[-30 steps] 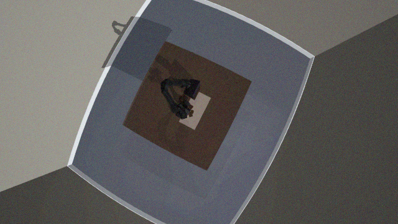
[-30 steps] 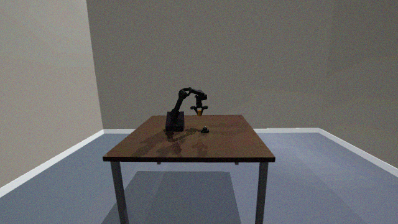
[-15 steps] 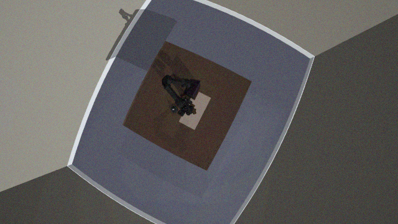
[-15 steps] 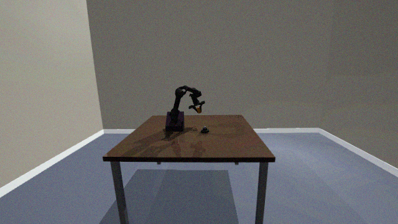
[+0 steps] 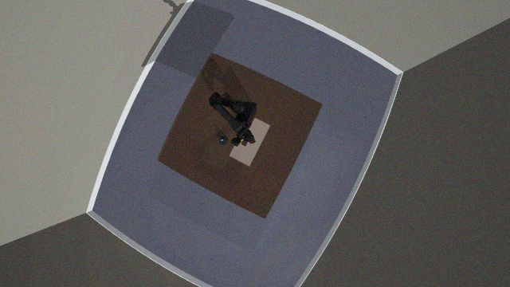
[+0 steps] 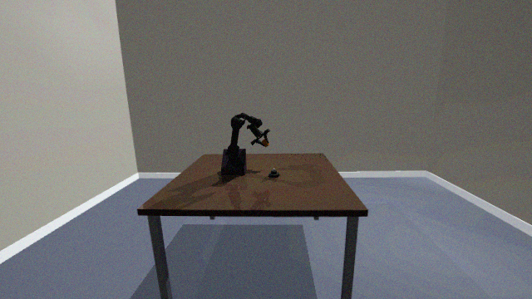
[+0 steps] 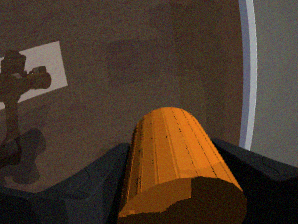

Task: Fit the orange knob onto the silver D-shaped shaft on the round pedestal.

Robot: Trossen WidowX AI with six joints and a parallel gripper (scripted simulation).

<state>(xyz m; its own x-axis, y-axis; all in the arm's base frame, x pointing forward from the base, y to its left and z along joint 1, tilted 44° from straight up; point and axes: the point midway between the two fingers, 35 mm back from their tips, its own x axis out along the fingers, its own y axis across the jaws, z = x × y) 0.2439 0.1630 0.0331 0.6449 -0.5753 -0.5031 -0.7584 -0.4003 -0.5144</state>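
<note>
Right now my gripper tip is 20 mm past the orange knob and 30 mm below it. Also, from my gripper tip: dark round pedestal 60 mm ahead, 160 mm to the right, 180 mm below.
</note>
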